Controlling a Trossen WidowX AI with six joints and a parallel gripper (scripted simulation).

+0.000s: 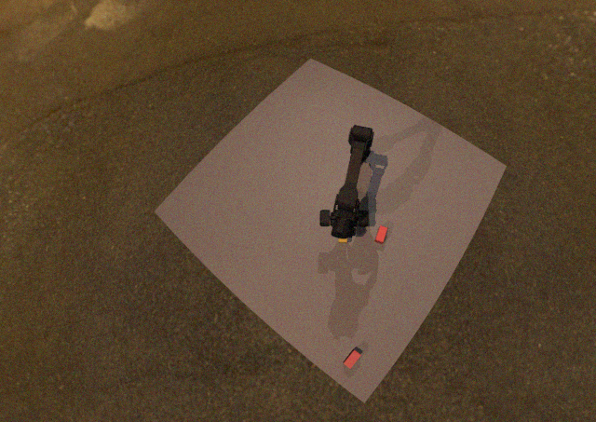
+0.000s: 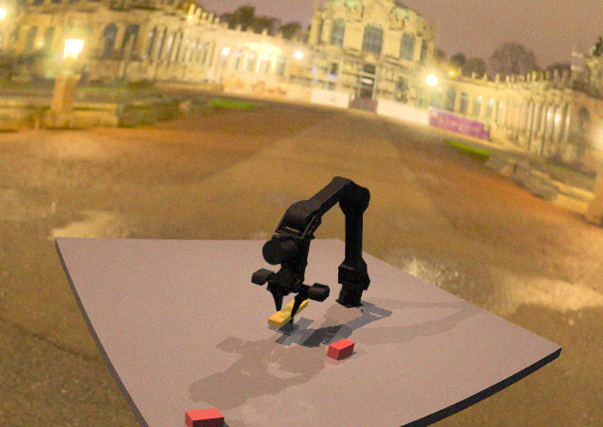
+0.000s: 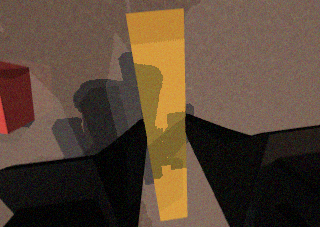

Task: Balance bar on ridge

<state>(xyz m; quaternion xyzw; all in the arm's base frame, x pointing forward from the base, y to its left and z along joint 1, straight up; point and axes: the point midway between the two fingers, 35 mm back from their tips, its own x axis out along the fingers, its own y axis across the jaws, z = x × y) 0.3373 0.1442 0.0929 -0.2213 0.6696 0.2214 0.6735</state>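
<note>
My gripper tip is 20 mm to the left of the long yellow bar and 20 mm past it.
</note>
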